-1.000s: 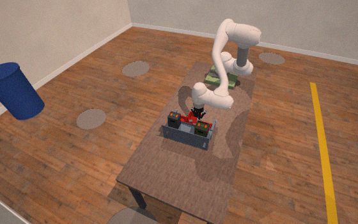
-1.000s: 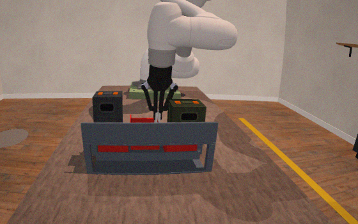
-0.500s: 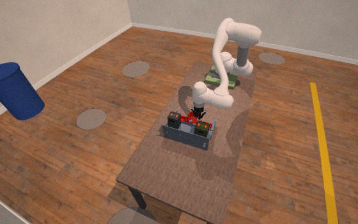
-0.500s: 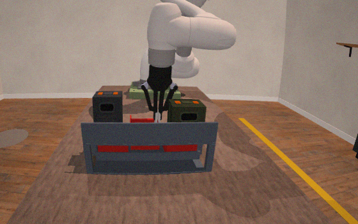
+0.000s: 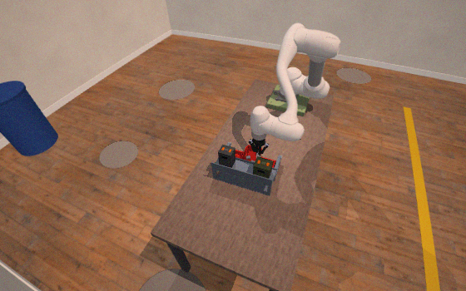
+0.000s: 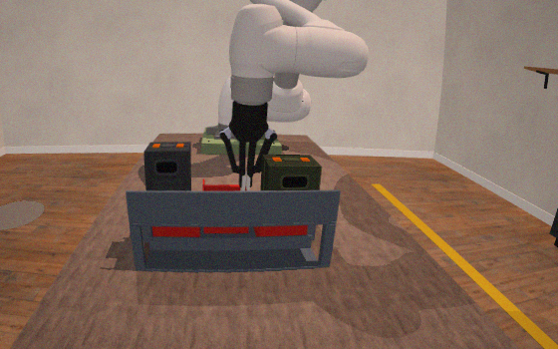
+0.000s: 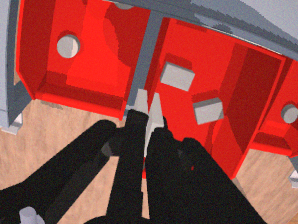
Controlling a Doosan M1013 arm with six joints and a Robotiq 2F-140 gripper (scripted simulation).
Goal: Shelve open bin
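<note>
Right now the shelf floor is 90 mm ahead of my hand, 40 mm to the right of it and 90 mm below it. Also, from my hand: shelf back board (220 mm ahead, 30 mm to the right, 40 mm above); then dark green box (140 mm ahead, 80 mm to the left, 60 mm above); then black box (150 mm ahead, 160 mm to the right, 70 mm above).
</note>
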